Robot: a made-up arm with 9 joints.
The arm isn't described. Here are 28 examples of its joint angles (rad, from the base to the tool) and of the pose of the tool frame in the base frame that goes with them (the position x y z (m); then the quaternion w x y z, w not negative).
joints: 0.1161 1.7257 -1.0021 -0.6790 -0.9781 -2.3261 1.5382 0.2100 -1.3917
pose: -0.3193 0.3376 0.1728 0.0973 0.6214 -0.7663 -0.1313
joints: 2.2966 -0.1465 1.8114 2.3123 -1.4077 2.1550 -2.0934 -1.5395 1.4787
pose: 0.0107 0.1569 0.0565 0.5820 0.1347 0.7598 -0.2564
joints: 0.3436 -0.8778 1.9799 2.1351 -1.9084 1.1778 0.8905 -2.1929 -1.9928
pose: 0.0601 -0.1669 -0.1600 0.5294 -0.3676 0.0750 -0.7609
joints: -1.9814 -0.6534 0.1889 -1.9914 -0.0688 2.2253 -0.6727 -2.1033 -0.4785
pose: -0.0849 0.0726 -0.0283 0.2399 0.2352 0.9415 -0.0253
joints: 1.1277 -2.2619 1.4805 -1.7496 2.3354 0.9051 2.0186 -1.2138 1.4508
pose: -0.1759 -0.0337 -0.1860 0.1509 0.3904 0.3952 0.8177
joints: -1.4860 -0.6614 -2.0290 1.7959 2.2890 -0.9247 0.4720 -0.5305 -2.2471
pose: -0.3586 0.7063 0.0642 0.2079 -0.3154 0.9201 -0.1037
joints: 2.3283 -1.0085 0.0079 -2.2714 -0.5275 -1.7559 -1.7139 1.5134 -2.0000
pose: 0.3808 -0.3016 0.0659 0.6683 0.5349 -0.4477 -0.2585
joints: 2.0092 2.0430 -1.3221 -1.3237 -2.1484 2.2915 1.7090 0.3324 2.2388
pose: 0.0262 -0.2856 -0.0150 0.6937 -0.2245 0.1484 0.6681
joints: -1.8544 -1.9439 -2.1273 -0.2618 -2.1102 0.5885 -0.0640 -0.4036 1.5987
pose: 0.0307 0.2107 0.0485 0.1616 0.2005 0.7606 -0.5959
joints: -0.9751 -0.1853 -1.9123 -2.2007 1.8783 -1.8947 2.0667 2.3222 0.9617
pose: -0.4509 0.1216 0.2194 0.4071 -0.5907 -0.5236 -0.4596
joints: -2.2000 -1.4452 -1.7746 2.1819 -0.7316 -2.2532 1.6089 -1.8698 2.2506
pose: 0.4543 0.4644 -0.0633 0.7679 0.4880 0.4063 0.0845
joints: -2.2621 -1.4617 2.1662 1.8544 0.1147 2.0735 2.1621 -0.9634 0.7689
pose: 0.2024 -0.0546 -0.2190 0.1024 -0.4801 0.5404 0.6834
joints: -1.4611 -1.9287 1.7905 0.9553 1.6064 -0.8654 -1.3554 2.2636 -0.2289
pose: -0.0811 -0.0106 -0.1181 0.0218 0.9534 -0.2584 -0.1540
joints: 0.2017 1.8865 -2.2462 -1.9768 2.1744 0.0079 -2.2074 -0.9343 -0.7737
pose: -0.5535 0.0877 -0.2226 0.5556 0.8134 -0.1635 -0.0540
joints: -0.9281 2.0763 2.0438 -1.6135 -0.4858 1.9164 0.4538 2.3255 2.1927
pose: 0.0598 0.3667 0.1461 0.1082 0.5907 -0.7986 0.0410
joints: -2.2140 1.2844 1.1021 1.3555 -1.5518 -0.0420 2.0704 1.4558 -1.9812
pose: 0.1601 -0.0688 -0.4128 0.4828 -0.1169 0.8566 -0.1399
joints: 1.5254 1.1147 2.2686 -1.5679 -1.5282 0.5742 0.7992 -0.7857 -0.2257
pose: 0.0412 0.0055 -0.1809 0.1240 -0.4049 -0.1674 0.8903
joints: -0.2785 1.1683 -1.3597 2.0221 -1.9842 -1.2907 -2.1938 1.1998 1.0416
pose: -0.6665 0.5871 -0.2825 0.7805 0.2741 0.2549 0.5008
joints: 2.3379 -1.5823 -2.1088 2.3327 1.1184 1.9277 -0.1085 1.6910 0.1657
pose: 0.4362 -0.4575 0.1157 0.6876 0.3839 0.6152 -0.0359
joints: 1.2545 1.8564 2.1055 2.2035 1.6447 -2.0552 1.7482 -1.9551 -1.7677
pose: 0.0427 0.1218 0.4079 0.5423 0.8299 0.0514 -0.1206
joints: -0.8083 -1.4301 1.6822 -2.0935 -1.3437 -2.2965 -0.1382 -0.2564 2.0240
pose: 0.0106 0.3353 0.2575 0.8446 0.3709 -0.2857 -0.2597
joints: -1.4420 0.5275 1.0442 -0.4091 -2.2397 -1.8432 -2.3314 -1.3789 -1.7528
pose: 0.1287 0.5173 -0.3757 0.6199 0.1349 -0.0003 -0.7730
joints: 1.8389 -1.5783 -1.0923 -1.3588 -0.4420 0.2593 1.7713 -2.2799 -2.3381
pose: 0.1373 -0.3427 -0.0529 0.5334 -0.2943 0.3326 -0.7200
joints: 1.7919 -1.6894 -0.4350 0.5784 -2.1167 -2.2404 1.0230 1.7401 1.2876
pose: 0.4650 -0.3337 0.2687 0.2899 0.0742 -0.8411 -0.4506
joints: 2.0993 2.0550 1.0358 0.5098 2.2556 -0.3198 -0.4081 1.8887 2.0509
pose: -0.1783 -0.0669 0.2004 0.3794 0.6199 0.5727 -0.3792
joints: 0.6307 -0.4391 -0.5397 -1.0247 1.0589 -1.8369 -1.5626 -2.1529 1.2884
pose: 0.1020 -0.2640 -0.2126 0.0328 -0.8024 -0.5647 -0.1901
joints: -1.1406 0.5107 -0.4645 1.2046 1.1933 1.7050 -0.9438 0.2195 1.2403
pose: -0.1685 0.0313 -0.5242 0.0384 0.4410 0.3684 -0.8175
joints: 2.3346 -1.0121 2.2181 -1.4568 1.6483 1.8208 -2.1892 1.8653 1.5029
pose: 0.0546 -0.4703 -0.1089 0.3713 -0.3559 0.4900 -0.7038
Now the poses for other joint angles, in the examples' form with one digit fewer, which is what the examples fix.
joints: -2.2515 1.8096 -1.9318 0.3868 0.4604 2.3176 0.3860 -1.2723 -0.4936
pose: 0.632 0.281 -0.221 0.719 0.596 0.258 0.248
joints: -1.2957 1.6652 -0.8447 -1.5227 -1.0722 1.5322 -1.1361 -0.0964 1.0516
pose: 0.230 0.391 -0.109 0.743 -0.155 -0.362 -0.541
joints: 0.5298 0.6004 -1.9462 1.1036 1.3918 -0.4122 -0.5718 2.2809 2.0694
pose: -0.469 -0.397 -0.164 0.325 -0.606 -0.523 -0.503
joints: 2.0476 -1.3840 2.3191 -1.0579 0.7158 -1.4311 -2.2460 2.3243 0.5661
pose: 0.400 -0.045 -0.060 0.066 0.965 0.249 0.046
